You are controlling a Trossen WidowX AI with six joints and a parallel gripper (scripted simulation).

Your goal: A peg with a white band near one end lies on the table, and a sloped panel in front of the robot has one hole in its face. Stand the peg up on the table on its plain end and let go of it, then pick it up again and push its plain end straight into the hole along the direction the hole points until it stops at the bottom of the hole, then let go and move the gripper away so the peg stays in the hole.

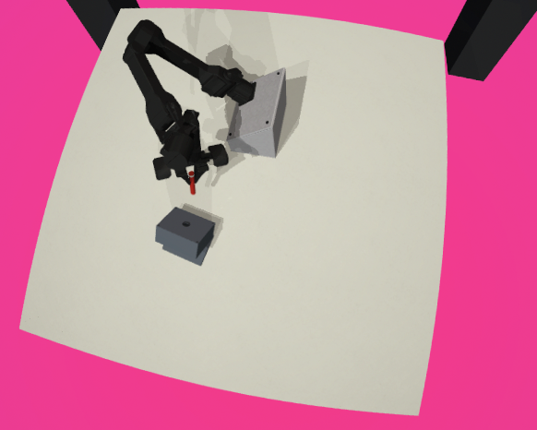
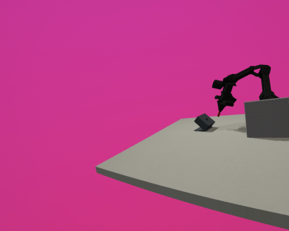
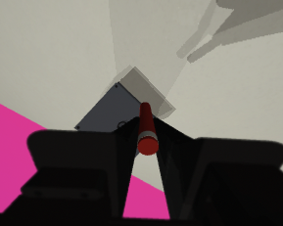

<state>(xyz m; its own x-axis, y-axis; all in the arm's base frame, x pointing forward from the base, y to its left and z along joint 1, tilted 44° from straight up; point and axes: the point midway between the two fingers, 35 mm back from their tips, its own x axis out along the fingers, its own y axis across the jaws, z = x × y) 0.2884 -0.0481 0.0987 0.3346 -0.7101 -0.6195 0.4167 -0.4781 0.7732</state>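
Right now my gripper tip is 120 mm short of the dark sloped panel, 20 mm to the left of it and 70 mm above it. Also, from my gripper tip: red peg (10 mm behind, 10 mm above).
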